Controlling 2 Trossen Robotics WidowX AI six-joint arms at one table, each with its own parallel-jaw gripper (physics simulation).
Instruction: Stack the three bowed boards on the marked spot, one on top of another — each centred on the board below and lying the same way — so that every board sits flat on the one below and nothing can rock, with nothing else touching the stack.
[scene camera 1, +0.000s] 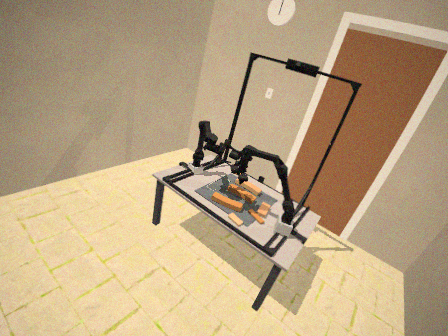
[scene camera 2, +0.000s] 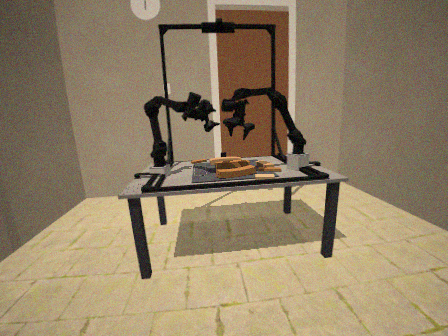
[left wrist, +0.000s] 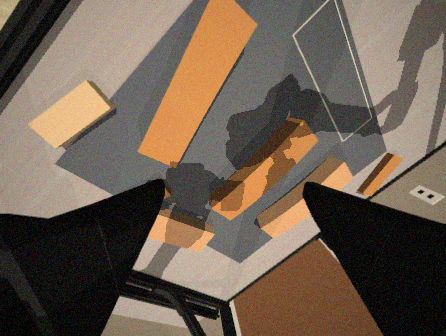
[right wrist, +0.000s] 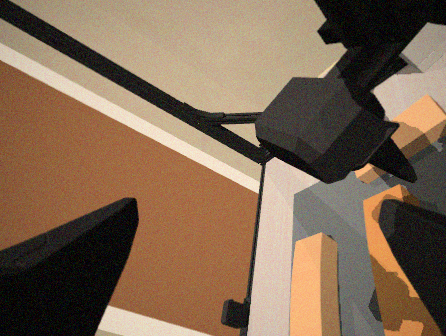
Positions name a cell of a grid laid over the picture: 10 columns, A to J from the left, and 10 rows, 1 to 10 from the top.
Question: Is my right gripper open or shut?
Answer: Open.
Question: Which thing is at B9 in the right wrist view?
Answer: My right gripper.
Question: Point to my left gripper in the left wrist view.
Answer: F6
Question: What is my right gripper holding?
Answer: Nothing.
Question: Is my left gripper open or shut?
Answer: Open.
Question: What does my left gripper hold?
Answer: Nothing.
